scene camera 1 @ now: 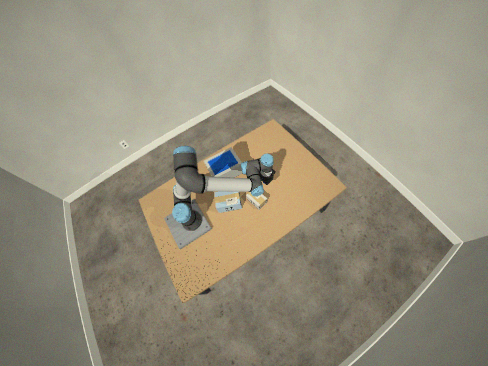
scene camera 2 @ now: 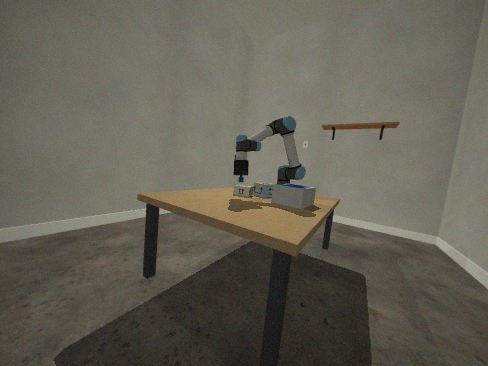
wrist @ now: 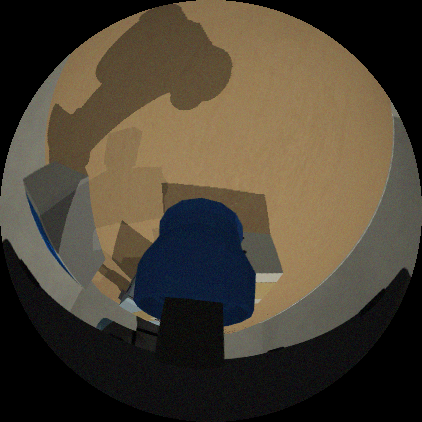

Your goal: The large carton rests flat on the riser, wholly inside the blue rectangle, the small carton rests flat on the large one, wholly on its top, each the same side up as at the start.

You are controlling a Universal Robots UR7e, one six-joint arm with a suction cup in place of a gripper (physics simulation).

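The small carton (scene camera 1: 257,200) (scene camera 2: 243,191) (wrist: 263,256), white with tan tape, sits flat on the table with upright arrow marks on its side. The large carton (scene camera 1: 228,204) (scene camera 2: 262,190) (wrist: 129,304), light blue with a label on top, sits flat beside it, nearer the arm's base. The grey riser (scene camera 2: 292,197) (wrist: 82,235) bears the blue rectangle (scene camera 1: 221,162) (scene camera 2: 296,186) on top, with no carton on it. My gripper's blue suction cup (scene camera 2: 241,179) (wrist: 201,217) hangs a small gap above the small carton and holds nothing. The cup is hidden in scene camera 1.
The wooden table (scene camera 1: 295,165) (scene camera 2: 200,200) carries the arm's grey base plate (scene camera 1: 175,235) at one end. The forearm (scene camera 1: 227,185) passes above the space between the riser and the large carton. A wall shelf (scene camera 2: 360,126) is far behind the table.
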